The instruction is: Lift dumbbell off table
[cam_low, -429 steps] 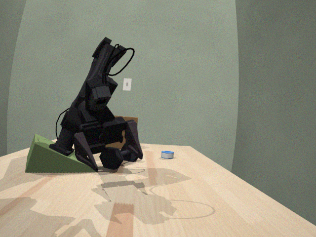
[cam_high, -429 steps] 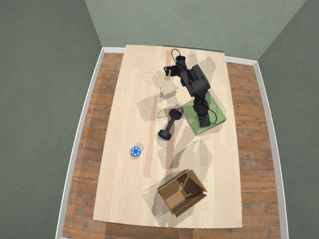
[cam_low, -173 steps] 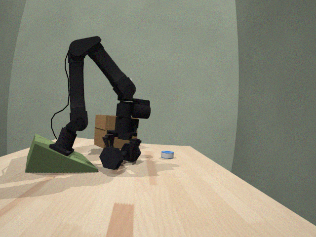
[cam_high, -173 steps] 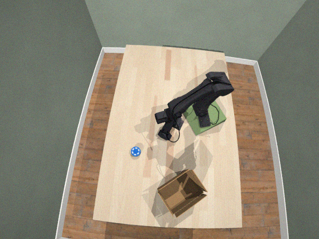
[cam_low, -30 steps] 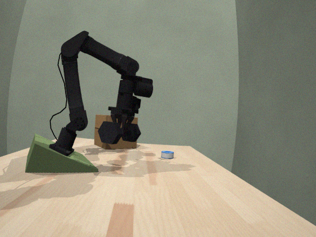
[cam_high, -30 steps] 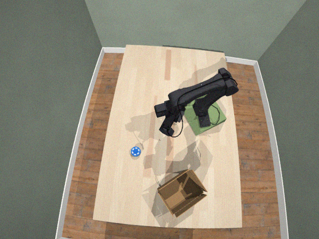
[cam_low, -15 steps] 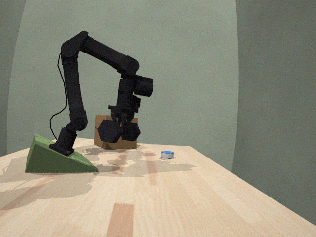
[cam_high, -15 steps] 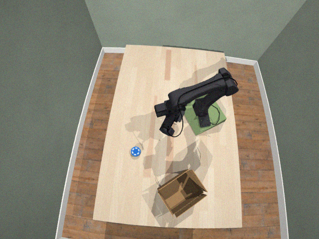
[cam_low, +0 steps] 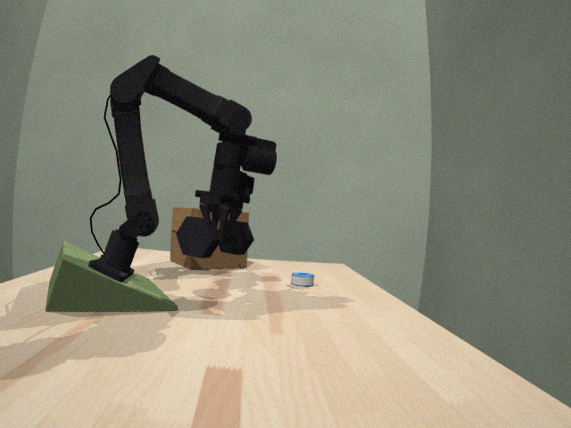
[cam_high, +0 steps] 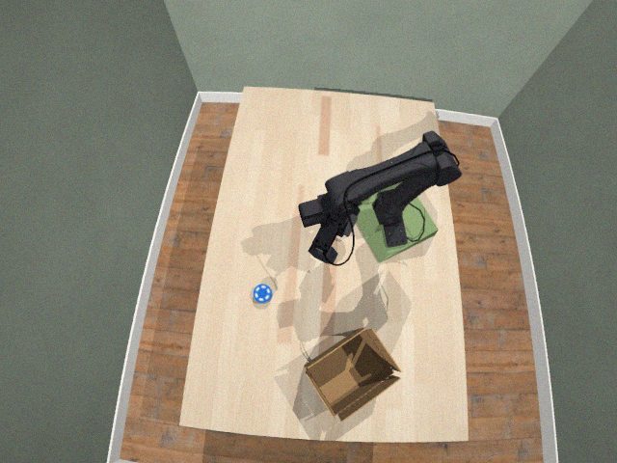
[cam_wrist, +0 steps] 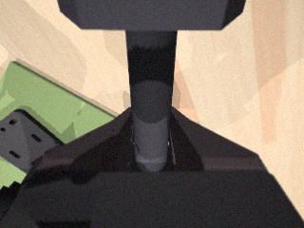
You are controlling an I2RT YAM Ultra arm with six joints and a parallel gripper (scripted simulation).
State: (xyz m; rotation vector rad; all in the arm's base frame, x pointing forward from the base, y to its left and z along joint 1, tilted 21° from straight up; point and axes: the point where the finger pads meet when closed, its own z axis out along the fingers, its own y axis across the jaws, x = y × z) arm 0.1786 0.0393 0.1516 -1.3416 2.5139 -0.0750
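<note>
The black dumbbell is right at my hand. Also, from my hand: white disc (240 mm ahead, 160 mm to the left, 110 mm below).
</note>
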